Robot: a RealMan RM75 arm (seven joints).
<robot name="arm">
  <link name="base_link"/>
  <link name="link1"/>
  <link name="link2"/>
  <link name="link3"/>
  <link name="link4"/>
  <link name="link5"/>
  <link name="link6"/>
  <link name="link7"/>
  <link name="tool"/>
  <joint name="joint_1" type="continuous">
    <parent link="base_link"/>
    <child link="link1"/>
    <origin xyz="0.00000 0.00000 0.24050" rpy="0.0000 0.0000 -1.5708"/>
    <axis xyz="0 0 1"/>
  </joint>
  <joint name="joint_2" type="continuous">
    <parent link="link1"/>
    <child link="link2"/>
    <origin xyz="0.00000 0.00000 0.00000" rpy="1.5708 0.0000 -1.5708"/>
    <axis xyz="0 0 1"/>
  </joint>
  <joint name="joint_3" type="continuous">
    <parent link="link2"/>
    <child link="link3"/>
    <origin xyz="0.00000 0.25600 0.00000" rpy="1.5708 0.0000 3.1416"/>
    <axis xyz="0 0 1"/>
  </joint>
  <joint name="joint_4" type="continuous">
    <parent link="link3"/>
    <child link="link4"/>
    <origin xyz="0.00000 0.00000 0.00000" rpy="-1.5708 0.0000 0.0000"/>
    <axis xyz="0 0 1"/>
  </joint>
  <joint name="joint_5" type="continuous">
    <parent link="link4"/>
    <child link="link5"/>
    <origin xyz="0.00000 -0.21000 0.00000" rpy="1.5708 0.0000 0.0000"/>
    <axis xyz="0 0 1"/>
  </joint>
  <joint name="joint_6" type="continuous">
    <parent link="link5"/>
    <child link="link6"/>
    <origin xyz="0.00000 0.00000 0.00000" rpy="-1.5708 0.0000 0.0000"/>
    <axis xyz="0 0 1"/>
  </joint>
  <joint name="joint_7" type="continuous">
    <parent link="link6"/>
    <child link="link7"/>
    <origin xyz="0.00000 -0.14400 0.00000" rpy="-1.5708 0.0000 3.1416"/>
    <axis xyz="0 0 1"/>
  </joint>
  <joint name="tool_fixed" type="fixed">
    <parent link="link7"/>
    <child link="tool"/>
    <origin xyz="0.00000 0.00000 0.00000" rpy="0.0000 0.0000 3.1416"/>
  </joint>
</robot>
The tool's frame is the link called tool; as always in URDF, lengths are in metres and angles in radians. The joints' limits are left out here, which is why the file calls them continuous.
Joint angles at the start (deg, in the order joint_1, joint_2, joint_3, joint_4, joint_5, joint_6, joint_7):
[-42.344 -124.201 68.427 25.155 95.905 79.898 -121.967]
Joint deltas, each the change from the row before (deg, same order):
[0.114 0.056 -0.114 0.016 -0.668 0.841 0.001]
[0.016 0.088 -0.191 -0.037 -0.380 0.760 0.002]
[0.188 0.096 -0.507 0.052 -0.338 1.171 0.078]
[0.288 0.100 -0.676 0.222 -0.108 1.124 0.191]
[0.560 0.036 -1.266 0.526 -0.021 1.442 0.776]
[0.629 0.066 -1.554 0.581 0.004 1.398 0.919]
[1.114 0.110 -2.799 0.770 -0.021 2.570 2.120]
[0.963 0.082 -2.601 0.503 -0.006 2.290 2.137]
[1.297 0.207 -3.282 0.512 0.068 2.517 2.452]
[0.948 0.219 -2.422 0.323 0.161 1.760 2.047]
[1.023 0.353 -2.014 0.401 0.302 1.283 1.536]
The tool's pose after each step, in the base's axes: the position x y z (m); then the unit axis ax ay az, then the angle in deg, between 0 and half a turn. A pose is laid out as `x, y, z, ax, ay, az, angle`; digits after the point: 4 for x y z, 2 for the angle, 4 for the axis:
-0.1586, 0.3243, -0.1068, 0.8324, 0.5043, 0.2298, 165.24
-0.1576, 0.3238, -0.1051, 0.8313, 0.5040, 0.2341, 164.62
-0.1570, 0.3228, -0.1023, 0.8297, 0.5035, 0.2410, 163.82
-0.1569, 0.3220, -0.0991, 0.8288, 0.5016, 0.2479, 163.26
-0.1572, 0.3214, -0.0943, 0.8288, 0.4954, 0.2602, 162.90
-0.1581, 0.3214, -0.0885, 0.8283, 0.4883, 0.2746, 162.84
-0.1605, 0.3205, -0.0785, 0.8281, 0.4731, 0.3008, 162.90
-0.1634, 0.3194, -0.0696, 0.8276, 0.4580, 0.3245, 163.17
-0.1691, 0.3181, -0.0582, 0.8250, 0.4419, 0.3523, 164.10
-0.1742, 0.3169, -0.0497, 0.8239, 0.4282, 0.3713, 165.15
-0.1808, 0.3158, -0.0417, 0.8226, 0.4189, 0.3844, 166.48

